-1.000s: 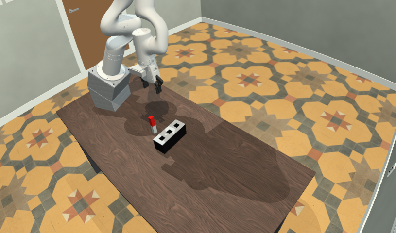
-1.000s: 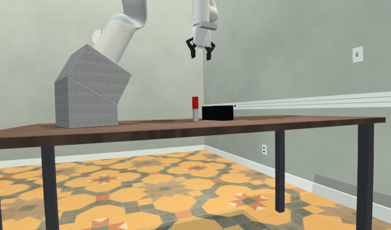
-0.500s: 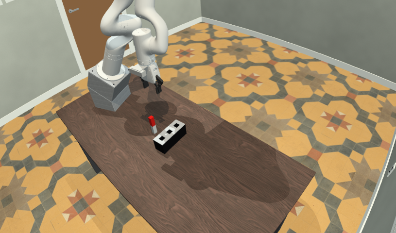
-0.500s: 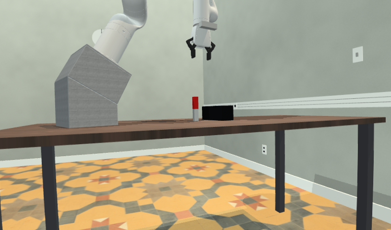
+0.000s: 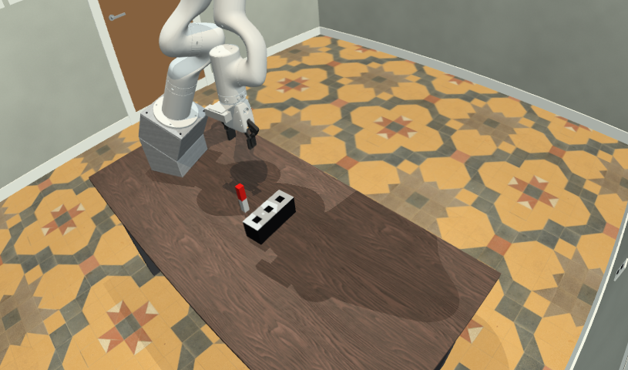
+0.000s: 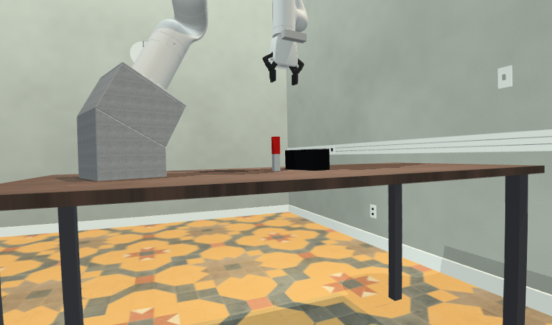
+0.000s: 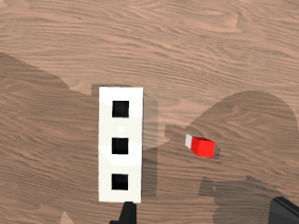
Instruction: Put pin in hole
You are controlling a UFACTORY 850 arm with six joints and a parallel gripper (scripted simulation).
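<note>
My hand is 50 mm past the pin, 30 mm to the left of it and 240 mm above it. From my hand the other things lie so: black block: 80 mm ahead, 290 mm below.
</note>
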